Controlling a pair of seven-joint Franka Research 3 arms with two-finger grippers.
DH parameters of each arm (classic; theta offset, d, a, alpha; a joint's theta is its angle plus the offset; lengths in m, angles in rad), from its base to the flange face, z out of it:
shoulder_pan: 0 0.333 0 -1.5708
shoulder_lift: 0 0 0 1.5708
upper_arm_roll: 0 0.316 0.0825 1.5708
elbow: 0 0 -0.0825 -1.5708
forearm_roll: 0 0.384 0 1.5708
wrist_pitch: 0 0 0.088 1.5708
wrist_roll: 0 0.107 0 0
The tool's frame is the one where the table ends.
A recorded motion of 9 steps. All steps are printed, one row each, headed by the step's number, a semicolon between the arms.
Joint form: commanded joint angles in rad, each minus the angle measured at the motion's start. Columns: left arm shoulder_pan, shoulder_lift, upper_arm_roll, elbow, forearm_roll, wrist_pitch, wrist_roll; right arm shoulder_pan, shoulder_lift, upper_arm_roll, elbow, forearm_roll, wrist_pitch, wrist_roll.
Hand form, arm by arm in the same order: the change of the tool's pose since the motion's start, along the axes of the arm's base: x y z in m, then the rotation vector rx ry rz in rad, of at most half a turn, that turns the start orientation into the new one. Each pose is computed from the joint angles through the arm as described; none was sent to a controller.
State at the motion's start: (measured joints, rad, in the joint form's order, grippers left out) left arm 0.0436 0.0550 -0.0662 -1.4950 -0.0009 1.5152 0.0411; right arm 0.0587 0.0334 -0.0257 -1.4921 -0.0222 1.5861 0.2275
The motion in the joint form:
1: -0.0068 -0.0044 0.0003 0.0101 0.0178 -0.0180 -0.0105; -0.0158 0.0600 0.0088 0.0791 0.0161 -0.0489 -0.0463
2: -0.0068 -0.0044 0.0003 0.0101 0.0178 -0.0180 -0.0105; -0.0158 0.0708 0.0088 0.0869 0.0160 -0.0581 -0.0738
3: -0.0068 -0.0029 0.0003 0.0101 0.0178 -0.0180 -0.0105; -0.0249 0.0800 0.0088 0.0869 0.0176 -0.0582 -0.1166
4: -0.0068 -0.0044 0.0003 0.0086 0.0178 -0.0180 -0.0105; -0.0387 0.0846 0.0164 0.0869 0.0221 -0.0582 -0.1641
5: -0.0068 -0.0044 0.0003 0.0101 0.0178 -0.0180 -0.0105; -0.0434 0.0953 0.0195 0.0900 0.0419 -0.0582 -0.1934
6: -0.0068 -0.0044 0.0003 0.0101 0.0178 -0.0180 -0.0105; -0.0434 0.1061 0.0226 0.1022 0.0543 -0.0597 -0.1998
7: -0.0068 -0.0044 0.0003 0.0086 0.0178 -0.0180 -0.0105; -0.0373 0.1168 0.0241 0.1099 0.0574 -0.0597 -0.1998
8: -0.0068 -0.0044 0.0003 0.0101 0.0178 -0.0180 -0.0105; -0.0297 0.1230 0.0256 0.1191 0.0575 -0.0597 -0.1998
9: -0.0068 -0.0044 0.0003 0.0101 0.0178 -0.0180 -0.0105; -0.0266 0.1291 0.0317 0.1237 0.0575 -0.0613 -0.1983
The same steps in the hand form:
1: -0.0031 -0.0017 0.0057 0.0186 0.0030 0.0046; 0.0136 -0.0017 -0.0017 0.0124 0.0309 0.0395
2: -0.0031 -0.0017 0.0057 0.0186 0.0030 0.0046; 0.0160 -0.0016 -0.0052 0.0109 0.0435 0.0668
3: -0.0027 -0.0016 0.0048 0.0185 0.0045 0.0046; 0.0189 -0.0066 -0.0105 0.0111 0.0532 0.1005
4: -0.0032 -0.0017 0.0050 0.0186 0.0045 0.0046; 0.0203 -0.0100 -0.0132 0.0152 0.0581 0.1421
5: -0.0031 -0.0017 0.0057 0.0186 0.0030 0.0046; 0.0235 -0.0088 -0.0181 0.0348 0.0644 0.1712
6: -0.0031 -0.0017 0.0057 0.0186 0.0030 0.0046; 0.0265 -0.0057 -0.0189 0.0473 0.0636 0.1816
7: -0.0032 -0.0017 0.0050 0.0186 0.0045 0.0046; 0.0296 -0.0009 -0.0216 0.0505 0.0665 0.1893
8: -0.0031 -0.0017 0.0057 0.0186 0.0030 0.0046; 0.0313 0.0046 -0.0210 0.0504 0.0638 0.1985
9: -0.0031 -0.0017 0.0057 0.0186 0.0030 0.0046; 0.0328 0.0098 -0.0227 0.0513 0.0671 0.2061

